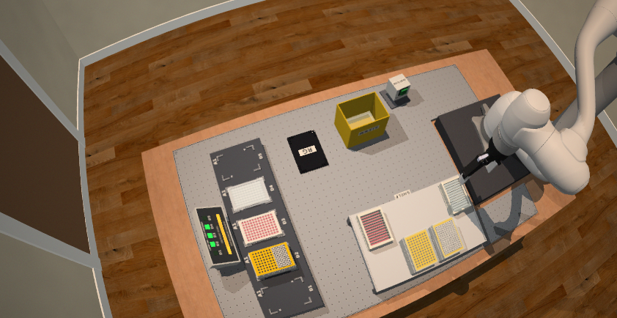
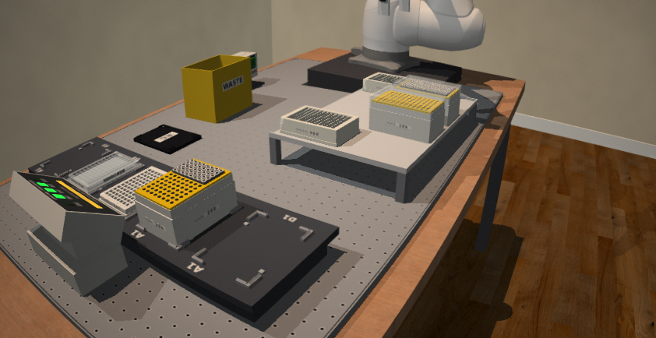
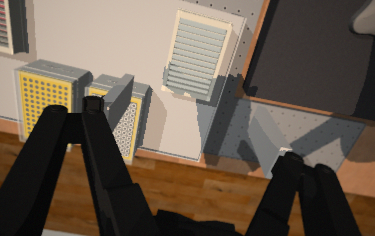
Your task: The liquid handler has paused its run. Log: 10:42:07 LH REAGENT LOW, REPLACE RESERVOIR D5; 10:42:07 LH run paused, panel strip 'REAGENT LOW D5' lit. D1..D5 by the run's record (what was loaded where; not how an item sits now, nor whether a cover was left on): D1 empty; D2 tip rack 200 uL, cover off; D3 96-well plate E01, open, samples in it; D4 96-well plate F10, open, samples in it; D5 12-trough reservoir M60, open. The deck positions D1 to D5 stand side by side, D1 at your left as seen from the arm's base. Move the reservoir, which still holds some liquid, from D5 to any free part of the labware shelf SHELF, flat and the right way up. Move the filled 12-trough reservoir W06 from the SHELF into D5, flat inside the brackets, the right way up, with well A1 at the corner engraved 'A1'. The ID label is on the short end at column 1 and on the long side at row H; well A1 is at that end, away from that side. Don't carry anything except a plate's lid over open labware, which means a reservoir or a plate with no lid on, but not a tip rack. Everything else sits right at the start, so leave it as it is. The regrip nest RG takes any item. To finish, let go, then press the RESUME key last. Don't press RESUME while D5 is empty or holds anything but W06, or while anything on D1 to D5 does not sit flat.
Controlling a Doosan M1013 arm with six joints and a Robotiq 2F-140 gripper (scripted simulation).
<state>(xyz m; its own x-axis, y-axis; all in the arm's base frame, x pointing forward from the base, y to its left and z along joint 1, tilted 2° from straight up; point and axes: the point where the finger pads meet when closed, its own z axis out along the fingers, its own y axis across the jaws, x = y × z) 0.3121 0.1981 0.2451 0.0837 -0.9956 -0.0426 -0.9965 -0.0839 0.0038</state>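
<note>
Now: hand 210 mm above the pale 12-trough reservoir. Also, from my hand: waste bin 250 mm ahead, 370 mm to the right, 240 mm below; white shelf 160 mm ahead, 80 mm to the left, 220 mm below; shelf label 170 mm ahead, 80 mm to the right, 280 mm below.
</note>
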